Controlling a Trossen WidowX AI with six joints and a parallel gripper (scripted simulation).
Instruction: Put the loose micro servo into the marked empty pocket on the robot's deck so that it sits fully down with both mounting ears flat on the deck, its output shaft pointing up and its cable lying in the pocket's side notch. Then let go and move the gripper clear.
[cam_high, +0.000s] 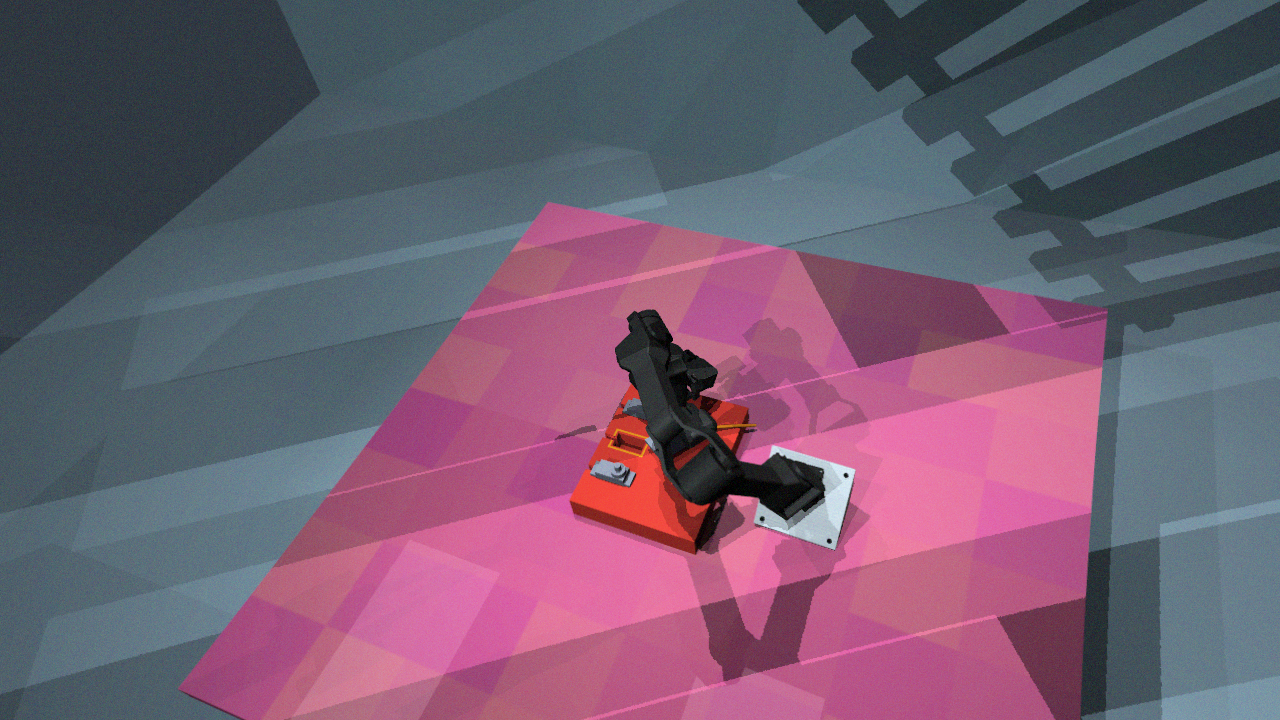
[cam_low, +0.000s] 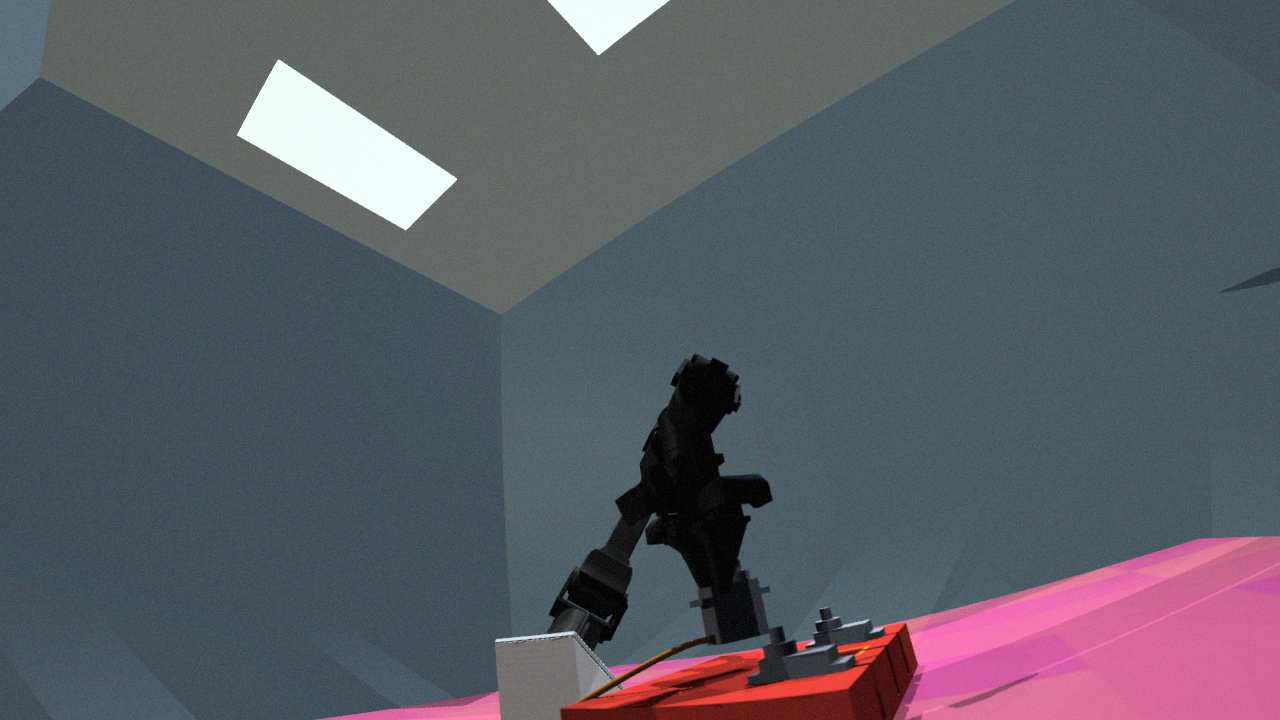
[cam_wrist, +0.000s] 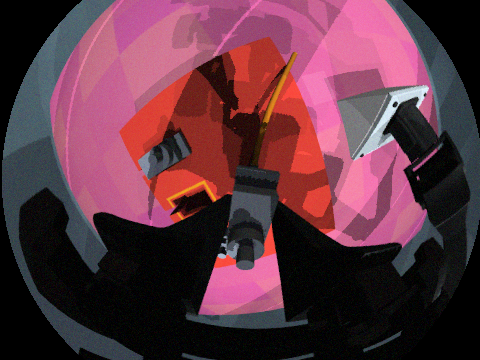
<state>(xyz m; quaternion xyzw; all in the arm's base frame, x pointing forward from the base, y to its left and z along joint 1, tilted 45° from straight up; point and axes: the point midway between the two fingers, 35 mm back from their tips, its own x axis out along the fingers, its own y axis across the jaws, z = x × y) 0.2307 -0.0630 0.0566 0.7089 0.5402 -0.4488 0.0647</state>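
The deck lies 10 cm below my gripper tip, 1 cm to the left of it and 1 cm behind it.
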